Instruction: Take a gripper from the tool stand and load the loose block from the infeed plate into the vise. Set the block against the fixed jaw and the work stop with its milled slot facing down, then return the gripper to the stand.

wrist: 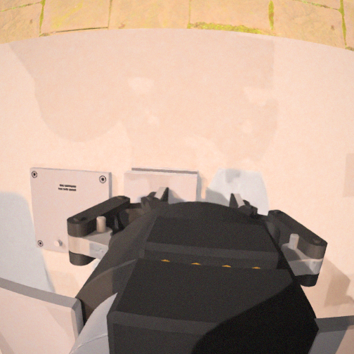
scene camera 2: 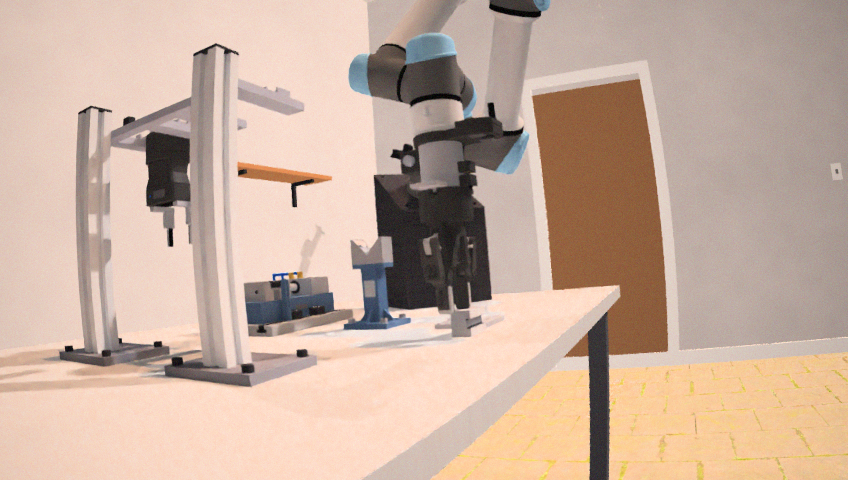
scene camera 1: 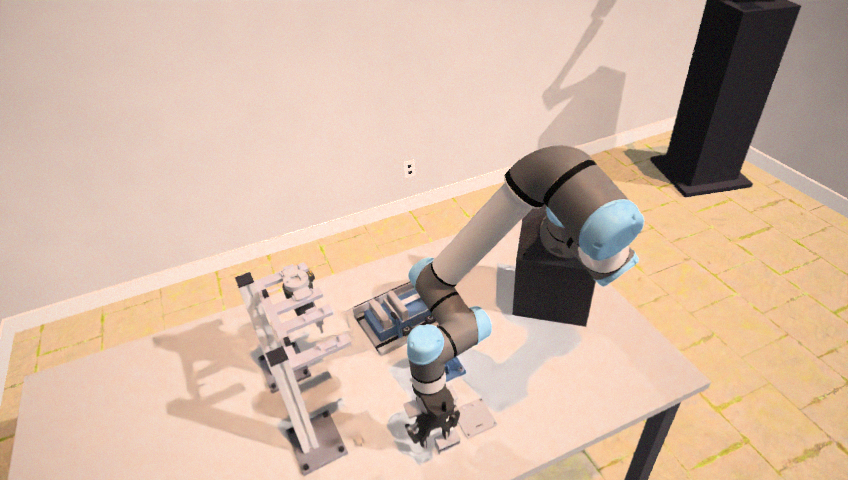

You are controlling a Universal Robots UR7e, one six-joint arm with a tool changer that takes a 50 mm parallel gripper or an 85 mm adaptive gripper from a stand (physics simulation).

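Frame: origin at the arm's base, x back, y left, z down, level; millimetres.
Seen in the pictures: hand, its tool point: (scene camera 2: 443, 177).
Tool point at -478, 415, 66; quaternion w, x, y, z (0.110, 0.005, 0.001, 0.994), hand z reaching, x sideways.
A point is followed by its place in that frame, as x, y, z.
My gripper (scene camera 1: 434, 439) (scene camera 2: 455, 304) (wrist: 200, 198), the black adaptive one, is on the arm, pointing down with its fingers open, low at the block. The grey block (scene camera 1: 447, 442) @(-446, 425, 254) (scene camera 2: 461, 325) @(-472, 421, 275) (wrist: 159, 184) lies on the table beside the infeed plate (scene camera 1: 477, 418) @(-351, 357, 284) (wrist: 70, 207), a little apart from it. Its slot faces sideways, to the table's near edge. In the wrist view one fingertip overlaps the block and the other is off its right side. The vise (scene camera 1: 386, 318) @(-547, 32, 196) (scene camera 2: 289, 309) @(-512, 51, 251) stands further back. The tool stand (scene camera 1: 295, 407) @(-793, 354, 96) (scene camera 2: 214, 237) @(-809, 367, 140) holds the other gripper (scene camera 2: 168, 172).
A blue post with a V-shaped top (scene camera 2: 374, 291) @(-414, 186, 226) stands between the vise and my gripper. The black robot pedestal (scene camera 1: 552, 291) @(-51, 67, 161) is behind. An orange shelf (scene camera 2: 285, 173) is on the wall. The table's front edge (scene camera 2: 505, 410) @(-673, 621, 321) runs close to the block. A small tan thing (scene camera 1: 358, 441) lies near the stand.
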